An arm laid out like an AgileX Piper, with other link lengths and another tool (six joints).
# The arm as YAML. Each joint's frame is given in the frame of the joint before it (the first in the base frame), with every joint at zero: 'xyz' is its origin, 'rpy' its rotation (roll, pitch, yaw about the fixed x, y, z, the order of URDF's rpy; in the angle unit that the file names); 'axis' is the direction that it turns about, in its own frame. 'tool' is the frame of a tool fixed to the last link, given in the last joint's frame.
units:
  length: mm
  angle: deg
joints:
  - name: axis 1
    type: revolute
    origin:
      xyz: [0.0, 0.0, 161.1]
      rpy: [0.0, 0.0, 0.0]
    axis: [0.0, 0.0, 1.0]
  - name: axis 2
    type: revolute
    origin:
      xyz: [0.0, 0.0, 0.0]
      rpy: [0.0, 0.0, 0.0]
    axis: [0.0, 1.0, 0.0]
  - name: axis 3
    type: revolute
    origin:
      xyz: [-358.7, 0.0, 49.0]
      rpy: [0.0, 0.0, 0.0]
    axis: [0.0, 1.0, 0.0]
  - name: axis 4
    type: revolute
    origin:
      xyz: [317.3, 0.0, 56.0]
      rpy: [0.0, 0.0, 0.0]
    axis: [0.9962, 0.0, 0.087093]
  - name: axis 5
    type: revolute
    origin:
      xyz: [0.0, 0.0, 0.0]
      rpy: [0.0, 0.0, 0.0]
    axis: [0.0, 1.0, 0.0]
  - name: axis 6
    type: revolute
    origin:
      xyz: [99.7, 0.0, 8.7]
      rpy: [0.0, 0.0, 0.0]
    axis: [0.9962, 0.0, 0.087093]
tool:
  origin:
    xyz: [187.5, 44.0, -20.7]
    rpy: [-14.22, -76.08, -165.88]
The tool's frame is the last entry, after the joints.
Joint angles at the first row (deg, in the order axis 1, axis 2, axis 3, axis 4, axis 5, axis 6):
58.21 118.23 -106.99 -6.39 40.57 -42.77
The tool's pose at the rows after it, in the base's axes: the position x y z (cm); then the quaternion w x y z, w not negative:
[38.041, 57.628, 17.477, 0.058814, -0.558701, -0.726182, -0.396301]
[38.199, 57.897, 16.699, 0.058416, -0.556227, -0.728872, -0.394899]
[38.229, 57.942, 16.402, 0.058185, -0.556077, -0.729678, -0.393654]
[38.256, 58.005, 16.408, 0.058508, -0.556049, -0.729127, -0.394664]
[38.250, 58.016, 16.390, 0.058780, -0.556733, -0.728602, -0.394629]
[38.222, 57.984, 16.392, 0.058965, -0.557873, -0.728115, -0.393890]
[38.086, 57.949, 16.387, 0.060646, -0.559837, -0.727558, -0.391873]
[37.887, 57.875, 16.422, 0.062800, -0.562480, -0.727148, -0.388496]
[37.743, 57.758, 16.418, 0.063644, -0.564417, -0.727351, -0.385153]
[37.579, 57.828, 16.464, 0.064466, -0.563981, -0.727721, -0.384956]
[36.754, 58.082, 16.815, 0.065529, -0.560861, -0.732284, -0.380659]
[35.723, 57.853, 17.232, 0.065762, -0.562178, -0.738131, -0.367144]
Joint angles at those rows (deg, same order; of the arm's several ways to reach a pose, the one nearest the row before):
58.21 120.48 -107.10 -6.39 40.51 -44.22
58.21 121.30 -107.16 -6.32 39.90 -44.63
58.21 121.56 -107.16 -6.32 39.78 -44.70
58.21 121.59 -107.16 -6.32 39.63 -44.64
58.21 121.61 -107.17 -6.32 39.63 -44.54
58.21 121.61 -107.22 -6.32 39.78 -44.41
58.21 121.61 -107.33 -6.05 40.13 -44.37
58.21 121.61 -107.59 -5.67 40.79 -44.37
58.21 121.62 -107.77 -5.47 41.37 -44.37
58.34 121.56 -107.77 -5.43 41.44 -44.35
59.08 121.49 -108.49 -5.49 42.73 -44.35
59.76 121.45 -109.85 -5.37 45.79 -44.35

